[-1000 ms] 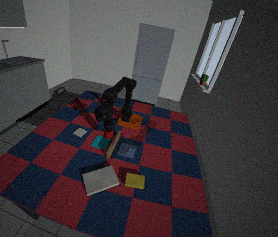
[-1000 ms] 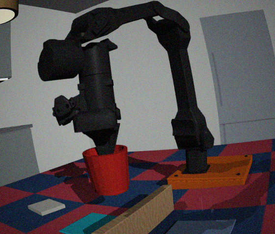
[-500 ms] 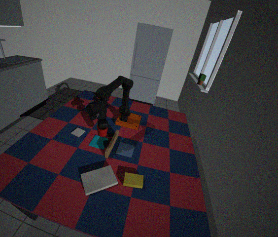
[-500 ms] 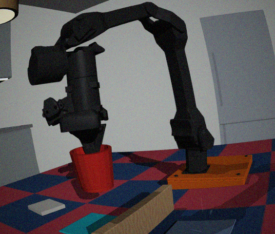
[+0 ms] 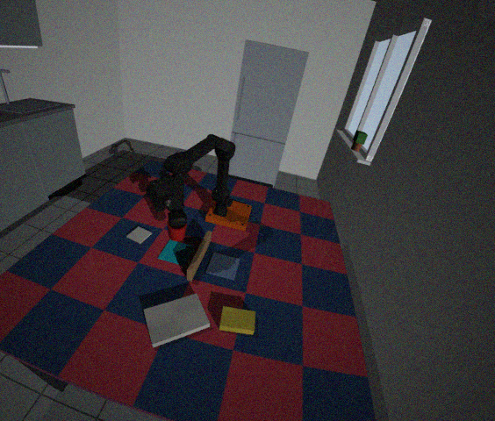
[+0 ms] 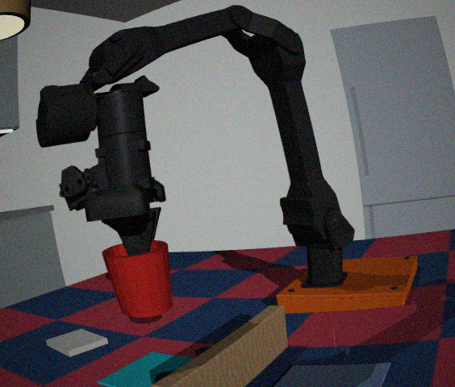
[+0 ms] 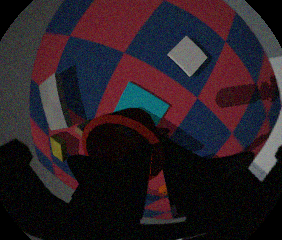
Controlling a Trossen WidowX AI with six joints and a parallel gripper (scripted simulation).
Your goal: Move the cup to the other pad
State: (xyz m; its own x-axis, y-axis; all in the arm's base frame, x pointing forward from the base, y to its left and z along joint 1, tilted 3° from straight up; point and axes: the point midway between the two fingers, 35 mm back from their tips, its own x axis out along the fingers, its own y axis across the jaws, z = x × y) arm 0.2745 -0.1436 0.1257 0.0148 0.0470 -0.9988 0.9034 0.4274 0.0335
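The teal pad lies 3 cm ahead of my gripper tip, 1 cm to the left of it and 13 cm below it. Round my gripper tip: wooden bar 4 cm ahead, 11 cm to the left, 10 cm below; grey-blue pad 5 cm ahead, 21 cm to the left, 13 cm below; red cup 3 cm ahead, 1 cm to the left.
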